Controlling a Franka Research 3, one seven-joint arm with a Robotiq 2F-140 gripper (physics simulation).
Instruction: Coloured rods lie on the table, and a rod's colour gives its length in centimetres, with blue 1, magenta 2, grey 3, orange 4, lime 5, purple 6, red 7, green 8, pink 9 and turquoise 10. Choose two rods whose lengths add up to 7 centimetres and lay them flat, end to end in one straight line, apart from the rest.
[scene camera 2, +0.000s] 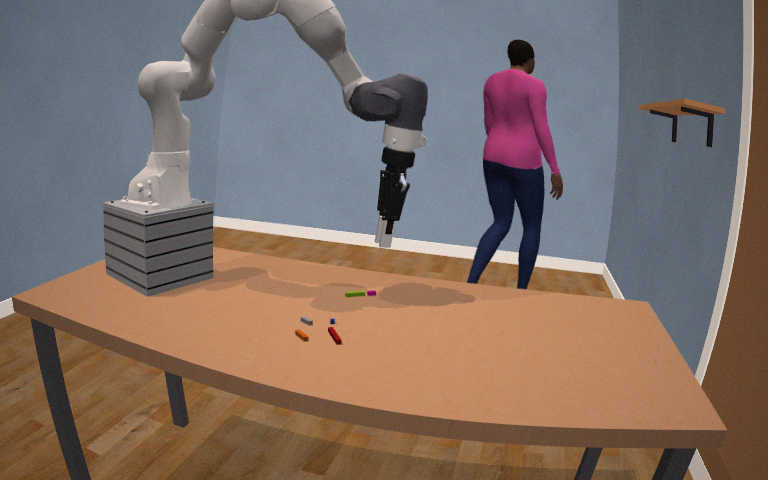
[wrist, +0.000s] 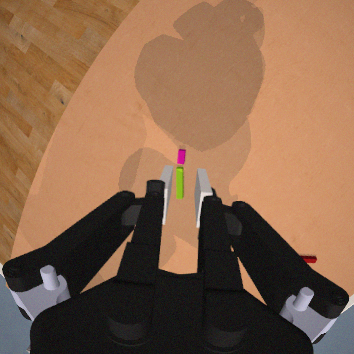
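Note:
A lime rod (scene camera 2: 355, 293) (wrist: 180, 183) and a magenta rod (scene camera 2: 371, 293) (wrist: 181, 156) lie flat on the table, nearly in one line, end to end with a narrow gap between them. The magenta rod looks very slightly turned against the lime one in the wrist view. My gripper (scene camera 2: 384, 244) (wrist: 183, 180) is open a little way and empty, raised well above the table. In the wrist view its fingers frame the lime rod, which lies below on the table. A grey rod (scene camera 2: 306, 320), a blue rod (scene camera 2: 332, 320), an orange rod (scene camera 2: 301, 335) and a red rod (scene camera 2: 334, 335) (wrist: 309, 259) lie apart, nearer the front.
The robot's striped base block (scene camera 2: 179, 249) stands at the table's left end. The far edge of the table (scene camera 2: 509, 348) runs behind the lime and magenta rods. A person in a pink top (scene camera 2: 515, 121) stands beyond the table. A wall shelf (scene camera 2: 682, 106) is at the right.

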